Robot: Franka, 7 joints.
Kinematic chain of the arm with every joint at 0, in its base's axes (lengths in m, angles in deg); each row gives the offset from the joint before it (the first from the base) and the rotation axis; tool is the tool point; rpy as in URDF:
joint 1: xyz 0 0 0.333 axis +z
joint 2: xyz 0 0 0 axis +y
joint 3: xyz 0 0 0.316 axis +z
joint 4: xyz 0.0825 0 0 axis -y
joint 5: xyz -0.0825 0 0.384 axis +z
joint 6: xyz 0 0 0 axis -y
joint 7: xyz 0.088 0 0 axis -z
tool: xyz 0 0 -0.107 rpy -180 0 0
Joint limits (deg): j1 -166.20..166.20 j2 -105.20..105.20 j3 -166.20..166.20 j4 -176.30..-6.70 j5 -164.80..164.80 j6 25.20..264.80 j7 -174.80..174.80
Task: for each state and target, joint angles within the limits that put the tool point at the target. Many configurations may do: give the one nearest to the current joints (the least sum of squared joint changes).
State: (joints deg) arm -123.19 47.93 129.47 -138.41 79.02 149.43 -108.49
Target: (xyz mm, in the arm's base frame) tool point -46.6 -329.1 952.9
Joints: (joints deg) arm -146.87 77.34 156.93 -95.63 77.88 145.63 -108.49
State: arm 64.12 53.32 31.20 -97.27 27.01 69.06 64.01
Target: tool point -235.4 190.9 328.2
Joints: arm 60.71 43.03 69.37 -137.78 29.79 37.53 64.01
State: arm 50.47 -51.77 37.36 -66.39 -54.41 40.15 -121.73
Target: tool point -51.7 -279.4 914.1
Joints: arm 68.76 -63.25 9.64 -59.35 -60.81 38.17 -121.73
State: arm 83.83 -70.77 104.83 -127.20 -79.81 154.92 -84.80
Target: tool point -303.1 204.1 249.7
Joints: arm 75.93 -75.75 94.68 -159.34 -81.20 149.78 -84.80
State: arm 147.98 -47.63 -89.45 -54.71 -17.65 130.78 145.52
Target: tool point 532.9 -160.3 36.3
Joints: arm 119.68 -66.09 -136.01 -99.26 -20.42 108.24 145.52
